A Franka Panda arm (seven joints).
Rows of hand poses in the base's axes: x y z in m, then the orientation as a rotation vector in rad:
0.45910 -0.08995 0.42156 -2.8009 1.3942 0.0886
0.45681 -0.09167 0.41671 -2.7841 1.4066 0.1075
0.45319 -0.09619 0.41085 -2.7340 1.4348 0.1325
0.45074 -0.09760 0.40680 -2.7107 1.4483 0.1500
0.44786 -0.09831 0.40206 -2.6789 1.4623 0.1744
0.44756 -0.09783 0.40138 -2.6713 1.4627 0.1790
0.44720 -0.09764 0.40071 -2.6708 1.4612 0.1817
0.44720 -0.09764 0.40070 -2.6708 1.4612 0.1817
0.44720 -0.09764 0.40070 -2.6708 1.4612 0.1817
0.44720 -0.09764 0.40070 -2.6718 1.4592 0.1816
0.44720 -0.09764 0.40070 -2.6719 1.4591 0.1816
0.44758 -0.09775 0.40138 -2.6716 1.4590 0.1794
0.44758 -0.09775 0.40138 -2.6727 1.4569 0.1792
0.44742 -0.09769 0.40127 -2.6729 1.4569 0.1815
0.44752 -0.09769 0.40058 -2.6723 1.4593 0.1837
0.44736 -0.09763 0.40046 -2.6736 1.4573 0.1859
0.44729 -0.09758 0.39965 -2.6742 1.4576 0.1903
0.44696 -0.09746 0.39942 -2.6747 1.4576 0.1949
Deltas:
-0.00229 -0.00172 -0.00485 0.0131 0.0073 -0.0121
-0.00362 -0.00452 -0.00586 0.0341 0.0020 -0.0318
-0.00245 -0.00141 -0.00405 0.0170 0.0048 -0.0151
-0.00288 -0.00071 -0.00474 0.0250 0.0061 -0.0183
-0.00030 0.00048 -0.00068 0.0069 0.0000 -0.0028
-0.00036 0.00019 -0.00067 0.0018 0.0011 0.0007
0.00000 0.00000 -0.00001 0.0000 0.0000 0.0000
0.00000 0.00000 0.00000 0.0000 0.0000 0.0000
0.00000 0.00000 0.00000 0.0001 -0.0002 0.0015
0.00000 0.00000 0.00000 0.0000 0.0000 0.0001
0.00038 -0.00011 0.00068 -0.0003 -0.0015 -0.0001
0.00000 0.00000 0.00000 0.0000 -0.0002 0.0015
-0.00016 0.00006 -0.00011 0.0004 0.0015 0.0001
0.00010 0.00000 -0.00069 0.0000 0.0017 -0.0015
-0.00016 0.00006 -0.00012 0.0005 0.0013 0.0016
-0.00007 0.00005 -0.00081 0.0005 0.0029 0.0002
-0.00033 0.00012 -0.00023 0.0008 0.0030 0.0003

